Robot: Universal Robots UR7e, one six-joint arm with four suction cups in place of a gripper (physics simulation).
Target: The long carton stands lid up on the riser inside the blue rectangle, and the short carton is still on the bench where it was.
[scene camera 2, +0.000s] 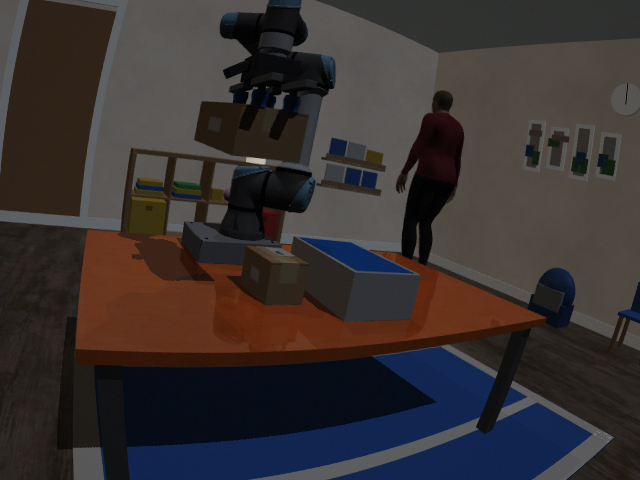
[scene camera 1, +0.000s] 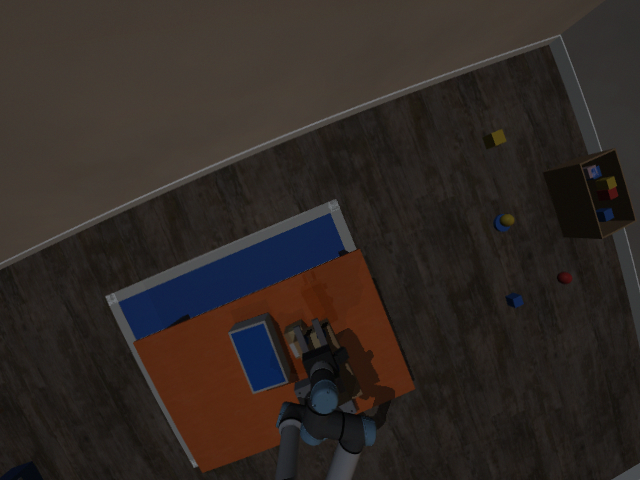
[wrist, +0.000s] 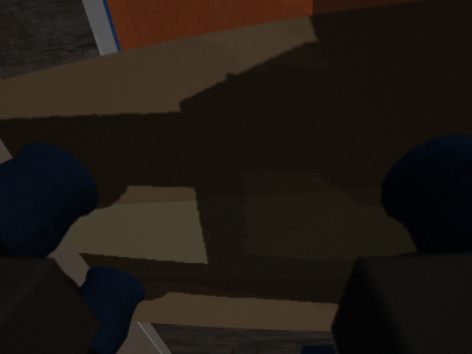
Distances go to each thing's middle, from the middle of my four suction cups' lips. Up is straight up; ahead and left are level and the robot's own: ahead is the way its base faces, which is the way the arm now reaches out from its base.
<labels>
My suction cup is now 70 mm past the long carton [scene camera 2: 237, 129], 60 mm above it and 10 mm to the left of it. The rest, counted from my suction cup: grey riser [scene camera 2: 356, 284] 400 mm below, 350 mm to the left, 70 mm behind.
</labels>
